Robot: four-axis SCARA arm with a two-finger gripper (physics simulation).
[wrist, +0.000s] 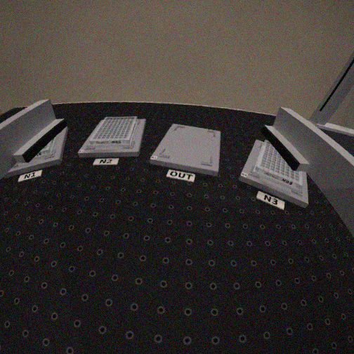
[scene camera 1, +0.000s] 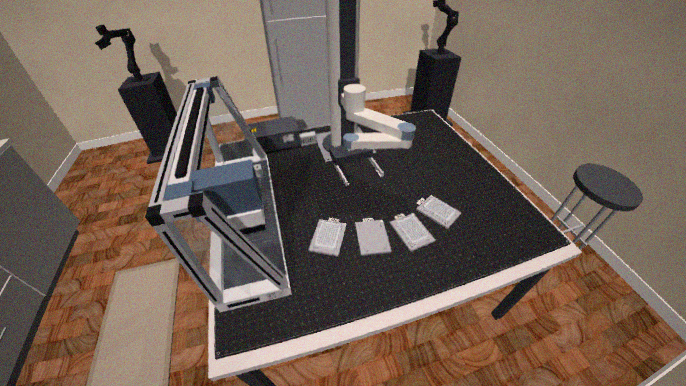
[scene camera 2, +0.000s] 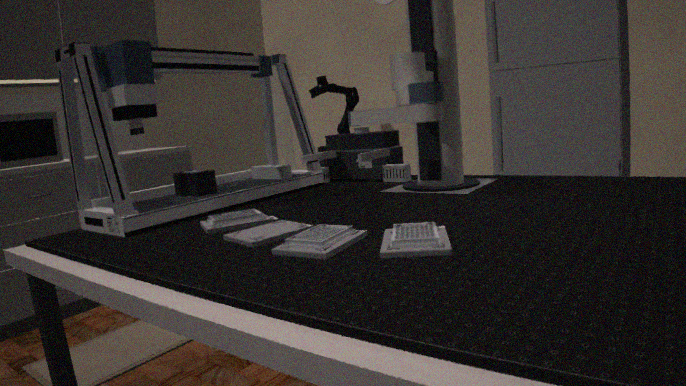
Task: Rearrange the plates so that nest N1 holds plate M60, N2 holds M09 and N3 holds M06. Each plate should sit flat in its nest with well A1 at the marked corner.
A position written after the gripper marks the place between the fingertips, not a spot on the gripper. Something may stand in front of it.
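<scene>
An out nest (scene camera 2: pixel 272 232) appears again at (wrist: pixel 187 147) and (scene camera 1: pixel 371 235), while a nest N2 (scene camera 2: pixel 350 240) is visible at (wrist: pixel 138 135) too. The scene also has a nest N3 (wrist: pixel 280 191), a plate (wrist: pixel 270 165), a plate (scene camera 2: pixel 423 234) and a plate (scene camera 2: pixel 321 235). Here too is the gripper (scene camera 2: pixel 330 159).
</scene>
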